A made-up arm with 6 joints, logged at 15 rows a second.
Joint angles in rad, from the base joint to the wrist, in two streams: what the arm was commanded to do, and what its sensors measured. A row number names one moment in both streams.
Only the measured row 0 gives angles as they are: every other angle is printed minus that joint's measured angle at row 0.
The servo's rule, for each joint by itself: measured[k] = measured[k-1] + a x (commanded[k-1-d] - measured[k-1]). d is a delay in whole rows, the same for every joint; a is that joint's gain. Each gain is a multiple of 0.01, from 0.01 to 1. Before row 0 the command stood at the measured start. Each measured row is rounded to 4 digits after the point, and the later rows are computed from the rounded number. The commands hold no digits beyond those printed.
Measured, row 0: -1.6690, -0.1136, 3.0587, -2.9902, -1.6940, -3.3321
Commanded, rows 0 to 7: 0.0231, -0.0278, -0.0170, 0.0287, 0.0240, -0.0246; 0.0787, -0.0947, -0.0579, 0.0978, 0.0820, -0.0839; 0.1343, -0.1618, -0.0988, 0.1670, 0.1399, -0.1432; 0.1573, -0.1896, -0.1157, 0.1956, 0.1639, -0.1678; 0.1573, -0.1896, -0.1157, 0.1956, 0.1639, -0.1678; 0.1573, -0.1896, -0.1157, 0.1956, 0.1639, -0.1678; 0.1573, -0.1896, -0.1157, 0.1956, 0.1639, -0.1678; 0.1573, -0.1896, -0.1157, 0.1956, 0.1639, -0.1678
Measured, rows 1 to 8: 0.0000, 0.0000, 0.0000, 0.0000, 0.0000, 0.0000; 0.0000, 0.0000, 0.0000, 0.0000, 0.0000, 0.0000; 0.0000, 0.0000, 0.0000, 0.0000, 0.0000, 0.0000; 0.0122, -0.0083, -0.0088, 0.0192, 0.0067, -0.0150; 0.0474, -0.0342, -0.0343, 0.0719, 0.0278, -0.0570; 0.0935, -0.0725, -0.0678, 0.1356, 0.0592, -0.1096; 0.1273, -0.1076, -0.0927, 0.1758, 0.0885, -0.1451; 0.1432, -0.1322, -0.1047, 0.1891, 0.1096, -0.1589
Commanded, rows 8 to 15: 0.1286, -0.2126, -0.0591, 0.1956, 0.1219, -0.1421; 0.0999, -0.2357, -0.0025, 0.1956, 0.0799, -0.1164; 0.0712, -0.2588, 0.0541, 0.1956, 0.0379, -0.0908; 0.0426, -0.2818, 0.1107, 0.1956, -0.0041, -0.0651; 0.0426, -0.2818, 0.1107, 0.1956, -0.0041, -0.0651; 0.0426, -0.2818, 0.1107, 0.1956, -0.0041, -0.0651; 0.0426, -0.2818, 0.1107, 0.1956, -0.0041, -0.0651; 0.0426, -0.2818, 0.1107, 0.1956, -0.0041, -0.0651
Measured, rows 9 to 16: 0.1507, -0.1494, -0.1104, 0.1935, 0.1248, -0.1643; 0.1542, -0.1615, -0.1132, 0.1949, 0.1357, -0.1664; 0.1558, -0.1699, -0.1145, 0.1954, 0.1436, -0.1673; 0.1414, -0.1827, -0.0857, 0.1955, 0.1375, -0.1519; 0.1194, -0.1986, -0.0424, 0.1956, 0.1214, -0.1302; 0.0939, -0.2167, 0.0078, 0.1956, 0.0980, -0.1062; 0.0667, -0.2362, 0.0613, 0.1956, 0.0694, -0.0811; 0.0539, -0.2499, 0.0870, 0.1956, 0.0488, -0.0713
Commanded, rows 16 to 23: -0.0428, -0.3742, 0.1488, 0.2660, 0.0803, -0.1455; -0.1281, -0.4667, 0.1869, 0.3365, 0.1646, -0.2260; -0.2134, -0.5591, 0.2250, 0.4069, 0.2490, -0.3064; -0.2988, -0.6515, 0.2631, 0.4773, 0.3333, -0.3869; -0.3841, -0.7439, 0.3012, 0.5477, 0.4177, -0.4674; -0.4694, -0.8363, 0.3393, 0.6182, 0.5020, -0.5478; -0.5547, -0.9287, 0.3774, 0.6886, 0.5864, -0.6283; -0.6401, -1.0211, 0.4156, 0.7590, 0.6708, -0.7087
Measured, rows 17 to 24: 0.0479, -0.2595, 0.0993, 0.1956, 0.0340, -0.0675; 0.0451, -0.2662, 0.1052, 0.1956, 0.0233, -0.0660; 0.0438, -0.2709, 0.1081, 0.1956, 0.0156, -0.0655; -0.0021, -0.3019, 0.1293, 0.2428, 0.0337, -0.1143; -0.0689, -0.3513, 0.1593, 0.3056, 0.0704, -0.1824; -0.1455, -0.4136, 0.1935, 0.3735, 0.1204, -0.2580; -0.2267, -0.4850, 0.2297, 0.4430, 0.1800, -0.3366; -0.3101, -0.5627, 0.2669, 0.5131, 0.2466, -0.4164
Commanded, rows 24 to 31: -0.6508, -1.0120, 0.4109, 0.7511, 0.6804, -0.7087; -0.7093, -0.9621, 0.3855, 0.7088, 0.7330, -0.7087; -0.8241, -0.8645, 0.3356, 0.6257, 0.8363, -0.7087; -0.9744, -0.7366, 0.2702, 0.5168, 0.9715, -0.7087; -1.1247, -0.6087, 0.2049, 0.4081, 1.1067, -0.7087; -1.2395, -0.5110, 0.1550, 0.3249, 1.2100, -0.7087; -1.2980, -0.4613, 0.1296, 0.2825, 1.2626, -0.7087; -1.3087, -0.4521, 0.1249, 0.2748, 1.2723, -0.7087
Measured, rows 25 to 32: -0.3945, -0.6448, 0.3045, 0.5835, 0.3181, -0.4966; -0.4794, -0.7300, 0.3424, 0.6539, 0.3932, -0.5769; -0.5646, -0.8173, 0.3805, 0.7243, 0.4709, -0.6573; -0.6103, -0.8757, 0.3963, 0.7423, 0.5296, -0.6887; -0.6628, -0.9016, 0.3907, 0.7199, 0.5866, -0.7009; -0.7483, -0.8905, 0.3620, 0.6568, 0.6565, -0.7057; -0.8681, -0.8443, 0.3143, 0.5630, 0.7447, -0.7075; -1.0041, -0.7736, 0.2574, 0.4592, 0.8461, -0.7082
